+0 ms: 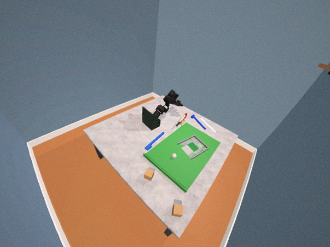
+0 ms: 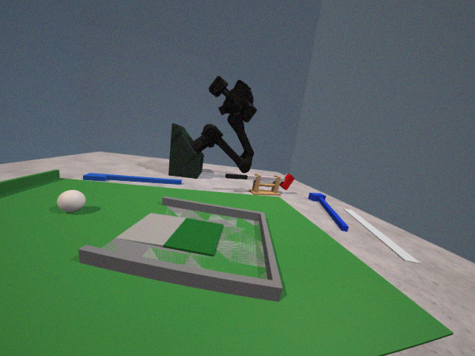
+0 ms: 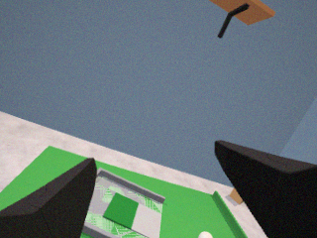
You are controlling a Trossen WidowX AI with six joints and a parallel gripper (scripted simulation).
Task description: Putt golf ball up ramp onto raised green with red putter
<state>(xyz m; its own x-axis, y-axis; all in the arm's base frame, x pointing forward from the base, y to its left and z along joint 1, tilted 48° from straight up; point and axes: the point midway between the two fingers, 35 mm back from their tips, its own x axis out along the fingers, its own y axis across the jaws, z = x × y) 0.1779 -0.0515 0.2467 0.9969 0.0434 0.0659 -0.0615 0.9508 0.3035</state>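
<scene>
My gripper tip is now 5 cm past the red putter, 15 cm to the right of it and 28 cm above it. Round my gripper tip: white golf ball: 26 cm ahead, 30 cm to the right, 31 cm below; wooden stand: 5 cm behind, 16 cm to the left, 30 cm below; blue putter: 8 cm ahead, 35 cm to the left, 32 cm below.
</scene>
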